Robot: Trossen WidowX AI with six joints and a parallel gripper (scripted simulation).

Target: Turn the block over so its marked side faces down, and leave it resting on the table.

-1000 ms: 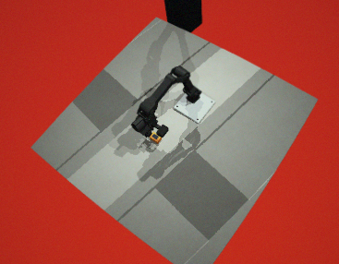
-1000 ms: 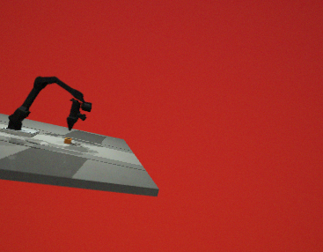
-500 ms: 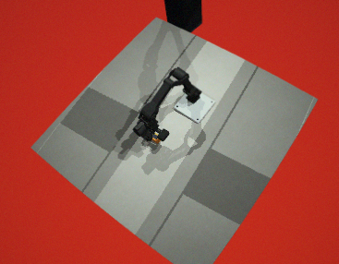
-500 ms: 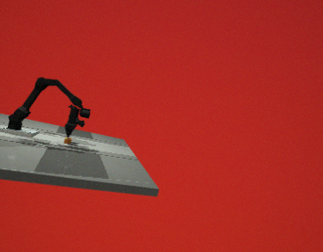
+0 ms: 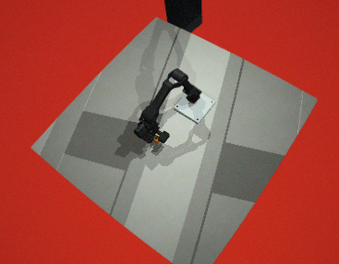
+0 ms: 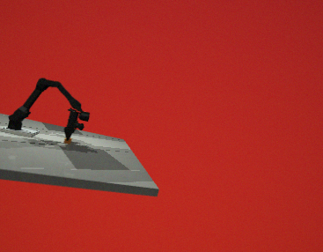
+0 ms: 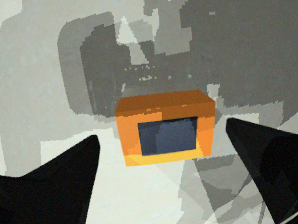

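Now: gripper tip right at the orange block.
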